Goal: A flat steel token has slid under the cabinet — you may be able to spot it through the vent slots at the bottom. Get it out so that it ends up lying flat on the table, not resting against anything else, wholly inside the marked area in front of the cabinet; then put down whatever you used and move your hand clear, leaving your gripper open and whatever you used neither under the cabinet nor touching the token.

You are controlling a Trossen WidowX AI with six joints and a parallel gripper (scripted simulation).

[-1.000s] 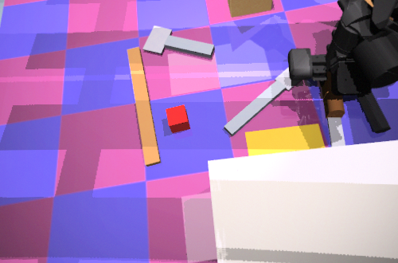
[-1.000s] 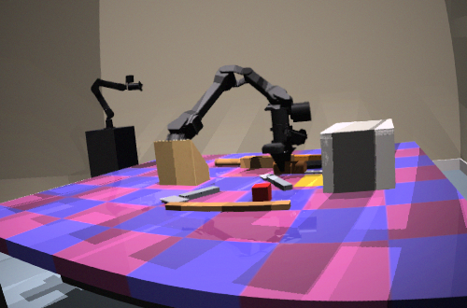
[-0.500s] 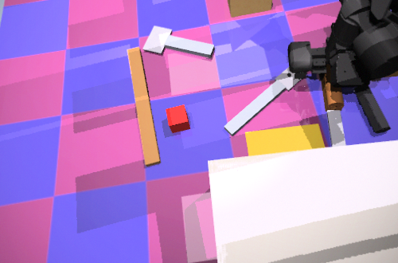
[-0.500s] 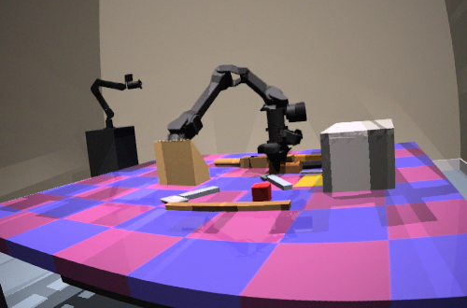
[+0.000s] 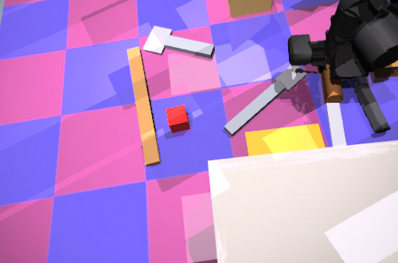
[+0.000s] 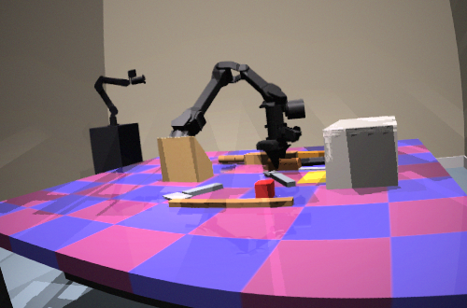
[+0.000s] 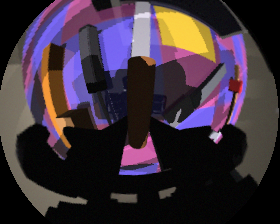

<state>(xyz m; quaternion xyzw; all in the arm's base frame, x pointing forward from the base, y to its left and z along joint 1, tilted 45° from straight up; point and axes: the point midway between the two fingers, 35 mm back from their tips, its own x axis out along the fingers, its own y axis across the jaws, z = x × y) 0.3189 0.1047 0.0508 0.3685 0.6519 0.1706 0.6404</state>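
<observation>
My gripper tip is 70 mm short of the black screwdriver and 40 mm to the right of it. The rest, counted from my gripper tip: wooden block 130 mm behind, 150 mm to the left, 10 mm above; grey paddle-ended bar 10 mm ahead, 130 mm to the right; red cube 30 mm ahead, 340 mm to the right, 10 mm above.
</observation>
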